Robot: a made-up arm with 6 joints. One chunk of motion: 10 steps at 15 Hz.
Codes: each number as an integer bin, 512 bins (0 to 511) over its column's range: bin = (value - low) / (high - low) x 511, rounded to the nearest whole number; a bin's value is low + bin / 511 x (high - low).
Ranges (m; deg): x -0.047..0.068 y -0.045..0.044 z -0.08..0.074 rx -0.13..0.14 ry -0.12..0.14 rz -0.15..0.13
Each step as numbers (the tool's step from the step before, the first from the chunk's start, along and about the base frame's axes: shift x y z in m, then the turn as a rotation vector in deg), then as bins.
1 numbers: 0.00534 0.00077 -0.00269 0.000 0.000 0.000
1 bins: 233 263 257 246 236 274
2 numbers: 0.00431 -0.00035 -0.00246 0.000 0.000 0.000
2 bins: 228 256 257 246 236 274
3 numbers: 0.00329 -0.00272 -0.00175 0.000 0.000 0.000
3 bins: 223 243 260 246 236 274
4 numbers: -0.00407 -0.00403 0.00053 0.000 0.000 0.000
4 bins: 191 235 267 246 236 274
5 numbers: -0.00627 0.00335 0.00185 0.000 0.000 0.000
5 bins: 181 278 272 246 236 274
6 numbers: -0.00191 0.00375 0.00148 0.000 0.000 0.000
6 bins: 200 280 270 246 236 274
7 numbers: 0.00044 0.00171 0.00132 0.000 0.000 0.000
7 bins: 211 268 270 246 236 274
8 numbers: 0.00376 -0.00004 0.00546 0.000 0.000 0.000
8 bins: 226 258 284 246 236 274
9 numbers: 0.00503 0.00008 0.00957 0.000 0.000 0.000
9 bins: 231 259 297 246 236 274
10 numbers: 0.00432 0.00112 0.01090 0.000 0.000 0.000
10 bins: 228 265 302 246 236 274
